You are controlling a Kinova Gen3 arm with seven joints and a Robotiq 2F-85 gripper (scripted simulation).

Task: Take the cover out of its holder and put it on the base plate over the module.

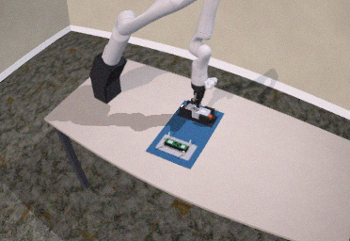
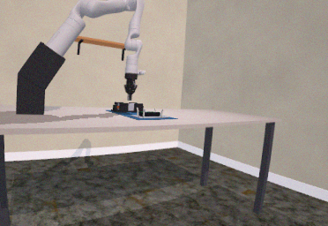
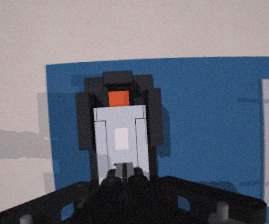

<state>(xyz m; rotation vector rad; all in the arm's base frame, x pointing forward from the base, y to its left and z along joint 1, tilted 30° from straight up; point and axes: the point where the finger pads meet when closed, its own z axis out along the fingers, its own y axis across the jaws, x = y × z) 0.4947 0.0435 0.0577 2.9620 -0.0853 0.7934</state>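
The light grey cover is 60 mm below my hand.
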